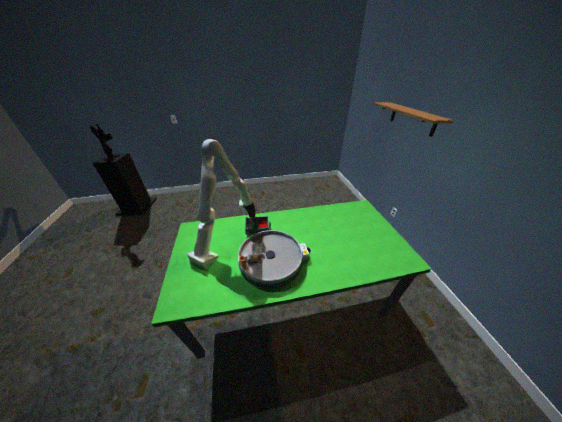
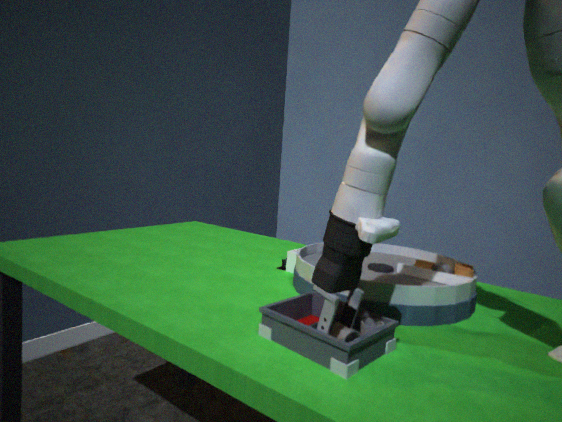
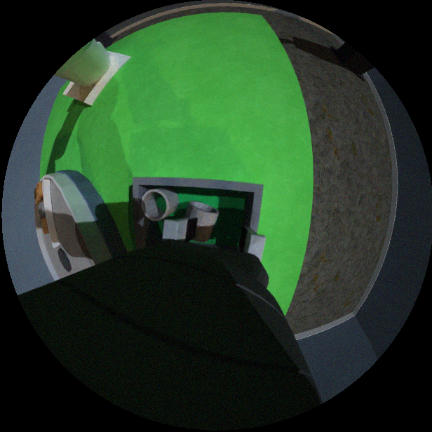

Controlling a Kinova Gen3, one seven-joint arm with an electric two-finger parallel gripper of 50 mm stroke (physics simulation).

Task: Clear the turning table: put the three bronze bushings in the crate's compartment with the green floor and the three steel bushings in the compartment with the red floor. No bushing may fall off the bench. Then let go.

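Places are measured from the arm's base along level axes (x ahead, y left, z up), in millimetres.
Where they show: gripper, fingertip midpoint: (image 1: 252, 220) (image 2: 334, 328); arm's base, origin of the base link: (image 1: 201, 254).
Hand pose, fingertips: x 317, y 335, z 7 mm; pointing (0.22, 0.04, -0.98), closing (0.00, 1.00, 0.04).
Things, the pixels of their top centre, and the offset from my fingertips. "spot": a spot on its surface instead. Level surfaces: height alone.
- crate, middle of its top: (image 2: 327, 314) (image 1: 256, 222) dx +40, dy -29, dz +4 mm
- red floor, its level: dz -40 mm
- dark centre hub, middle of its top: (image 2: 380, 266) (image 1: 270, 253) dx +152, dy -364, dz +15 mm
- small white box, surface spot: (image 1: 304, 249) spot: dx +384, dy -329, dz +9 mm
- green bench, its level: dz -46 mm
The crate (image 1: 257, 232) (image 2: 300, 344) (image 3: 200, 182) has a red floor (image 1: 262, 225) (image 2: 308, 320) in one compartment and a green floor (image 3: 231, 215) in the other. Two grey, steel-looking bushings lie in the green compartment: one (image 3: 161, 205) in the corner nearer the turning table, another (image 2: 346, 332) (image 3: 204, 216) on its side. My gripper (image 2: 341, 319) (image 3: 217, 231) is open, fingers down in that compartment, apart, near the second bushing and not gripping it. On the turning table (image 1: 280, 267) (image 2: 435, 292) (image 3: 75, 200) are two bronze bushings (image 2: 425, 264) (image 2: 464, 270) and a grey one (image 2: 445, 265) between them.
The turning table has a raised rim, a dark centre hub (image 1: 270, 254) (image 2: 381, 268) and a pale divider (image 3: 48, 205). A small white box (image 1: 304, 249) sits at its side. The crate stands near the edge of the green bench (image 1: 345, 245) (image 2: 175, 280). The arm's base (image 1: 202, 259) is beside the turning table.
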